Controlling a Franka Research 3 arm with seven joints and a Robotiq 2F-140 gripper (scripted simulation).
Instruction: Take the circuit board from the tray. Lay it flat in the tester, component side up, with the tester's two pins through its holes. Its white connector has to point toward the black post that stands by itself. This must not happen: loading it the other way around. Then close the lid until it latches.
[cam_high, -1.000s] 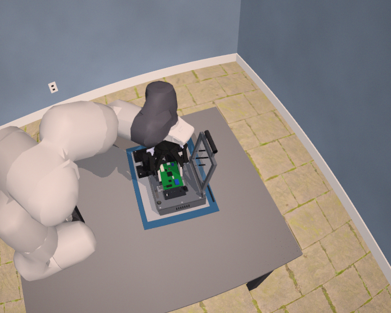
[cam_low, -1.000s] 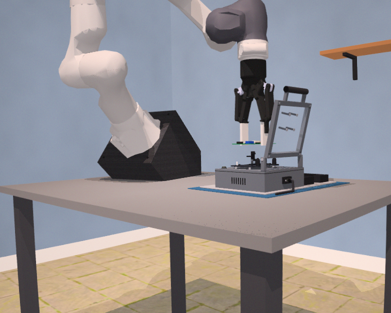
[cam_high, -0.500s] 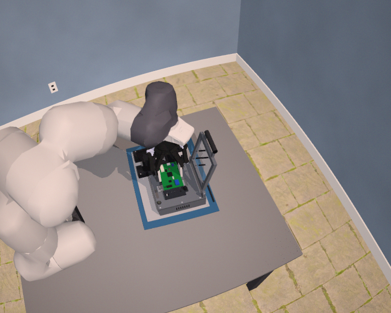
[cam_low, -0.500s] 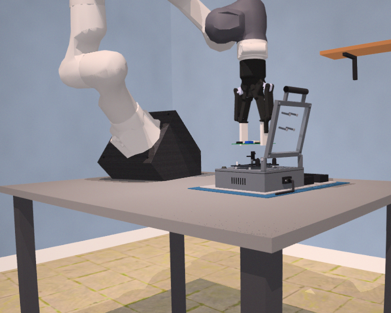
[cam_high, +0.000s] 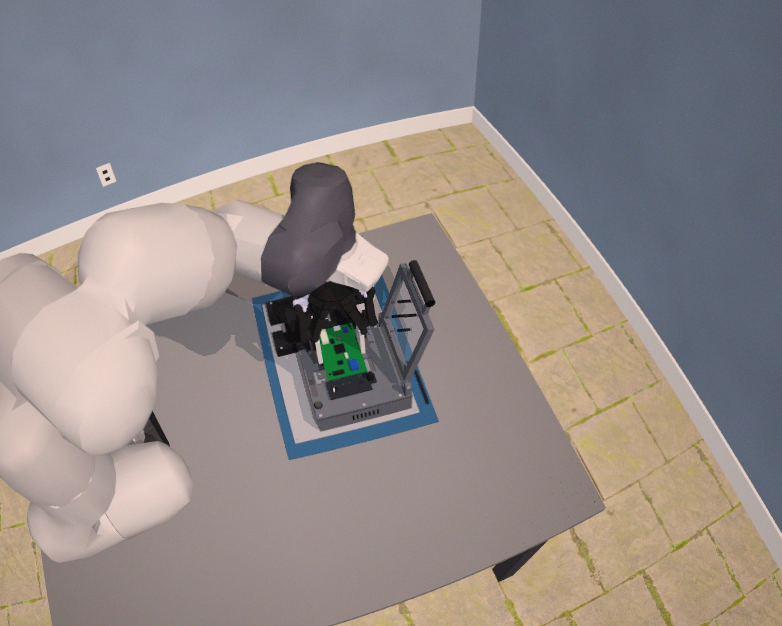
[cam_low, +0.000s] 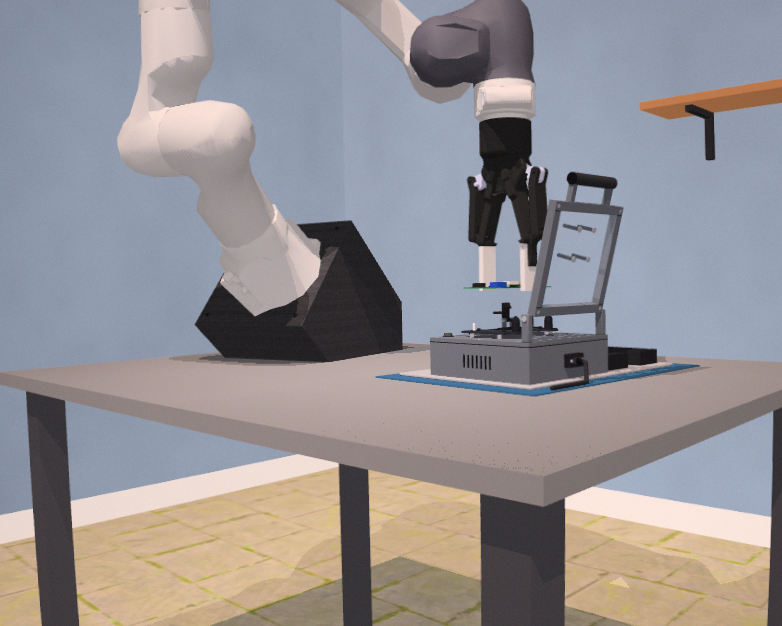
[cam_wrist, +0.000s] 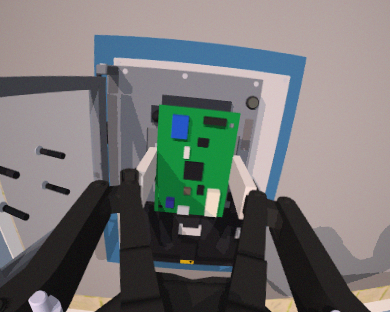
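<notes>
The green circuit board lies 20 mm below my hand. The rest, counted from my hand: black nest: 80 mm below, 10 mm to the left, 10 mm ahead; tester lid: 130 mm ahead, 30 mm above, 10 mm to the right.
</notes>
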